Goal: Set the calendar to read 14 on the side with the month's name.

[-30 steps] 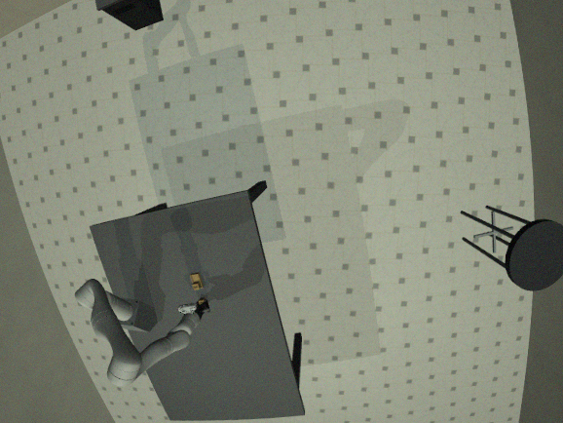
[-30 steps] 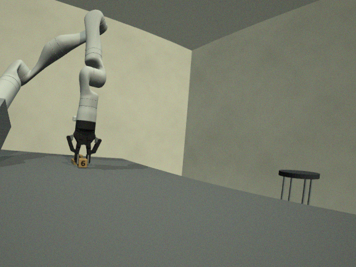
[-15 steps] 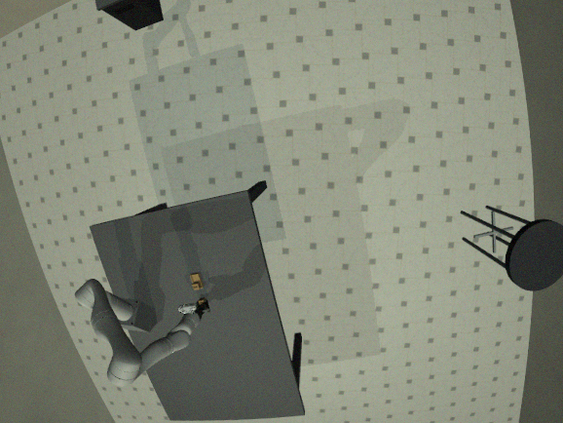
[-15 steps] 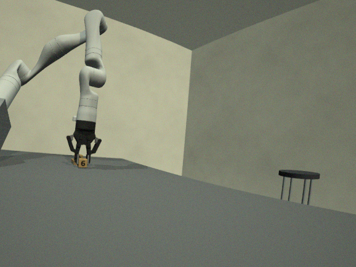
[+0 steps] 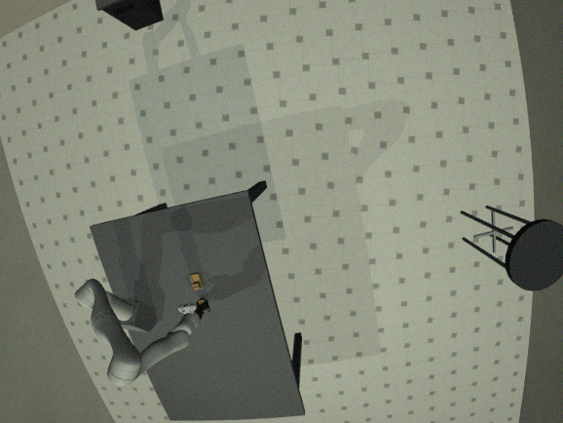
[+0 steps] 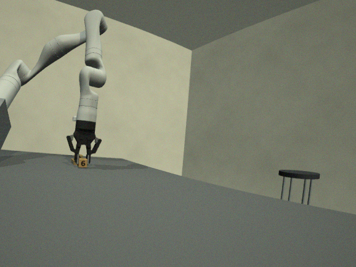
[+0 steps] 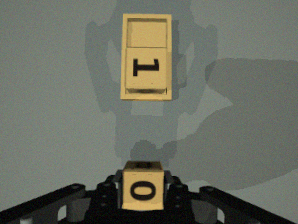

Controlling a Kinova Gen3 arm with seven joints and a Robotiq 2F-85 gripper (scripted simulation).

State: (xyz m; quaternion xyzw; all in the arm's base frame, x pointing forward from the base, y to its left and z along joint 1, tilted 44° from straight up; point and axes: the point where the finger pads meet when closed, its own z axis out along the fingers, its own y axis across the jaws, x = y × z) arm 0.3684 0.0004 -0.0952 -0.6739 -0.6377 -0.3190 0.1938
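Right now the number cube is 10 mm below my hand. Round my hand: wooden tray 110 mm to the left, 20 mm below.
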